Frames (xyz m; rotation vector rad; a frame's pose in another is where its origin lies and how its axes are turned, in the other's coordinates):
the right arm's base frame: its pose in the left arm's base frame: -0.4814 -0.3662 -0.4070 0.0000 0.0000 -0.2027
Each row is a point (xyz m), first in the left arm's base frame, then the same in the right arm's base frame.
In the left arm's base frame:
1: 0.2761 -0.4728 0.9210
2: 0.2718 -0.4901 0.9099
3: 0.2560 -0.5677 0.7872
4: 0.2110 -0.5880 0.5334
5: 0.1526 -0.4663 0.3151
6: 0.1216 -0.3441 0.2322
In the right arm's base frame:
1: 0.7635 0.0481 1.3280
2: 0.7627 0.0303 1.3169
3: 0.7629 -0.0489 1.1942
4: 0.7229 -0.0779 0.9404
5: 0.6412 0.0296 0.7221
6: 0.5862 0.1430 0.6392

